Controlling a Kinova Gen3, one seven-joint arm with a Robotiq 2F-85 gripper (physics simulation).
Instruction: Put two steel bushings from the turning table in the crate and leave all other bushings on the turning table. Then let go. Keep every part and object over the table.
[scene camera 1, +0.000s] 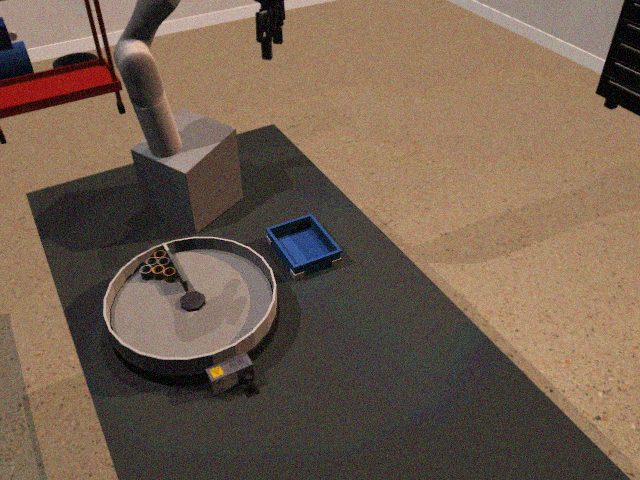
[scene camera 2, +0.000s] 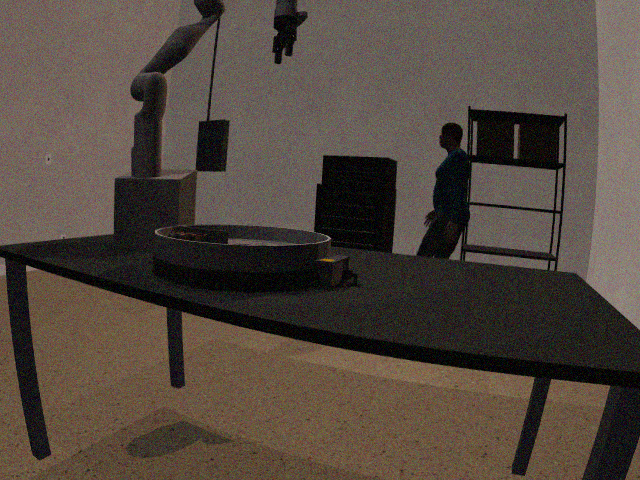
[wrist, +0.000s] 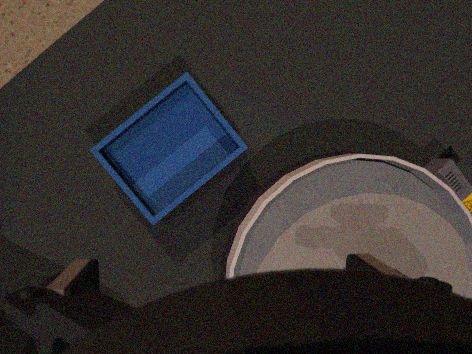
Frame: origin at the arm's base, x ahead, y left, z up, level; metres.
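Seen in the pictures: gripper, fingertip midpoint: (scene camera 1: 272, 51) (scene camera 2: 282, 59); arm's base at its link origin: (scene camera 1: 166, 147) (scene camera 2: 147, 175).
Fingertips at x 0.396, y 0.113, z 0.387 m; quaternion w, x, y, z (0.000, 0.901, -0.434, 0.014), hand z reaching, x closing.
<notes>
Offsets run from my fingertips to a thing's top centre. "spot": to the spot under its first point.
My gripper (scene camera 1: 272, 50) (scene camera 2: 283, 57) (wrist: 224, 285) is open and empty, high above the table, pointing down. The turning table (scene camera 1: 155, 330) (scene camera 2: 237, 255) (wrist: 310, 195) is a round grey tray with a raised rim. Several upright bushings stand packed together at its back left in scene camera 1. Some are grey steel, such as the steel bushing @(dx -0.130, dy -0.350, dz -0.534 m) (scene camera 1: 146, 275) at the cluster's left; others are orange-brown, such as the copper-coloured bushing @(dx -0.083, dy -0.308, dz -0.534 m) (scene camera 1: 169, 276) at its right. The blue crate @(dx +0.017, dy +0.057, dz -0.562 m) (scene camera 1: 316, 262) (wrist: 200, 185) is empty and stands beside the turning table. The crate does not show in scene camera 2.
A straight bar @(spot: dx -0.064, dy -0.290, dz -0.522 m) (scene camera 1: 178, 268) runs from the rim to the dark hub @(dx +0.029, dy -0.309, dz -0.552 m) (scene camera 1: 192, 300), beside the bushings. A grey box @(spot: dx +0.274, dy -0.369, dz -0.554 m) (scene camera 1: 227, 374) (scene camera 2: 333, 271) with a yellow label adjoins the rim. The arm's pedestal (scene camera 1: 214, 180) (scene camera 2: 149, 206) stands behind. A person (scene camera 2: 452, 186) stands beyond the table.
</notes>
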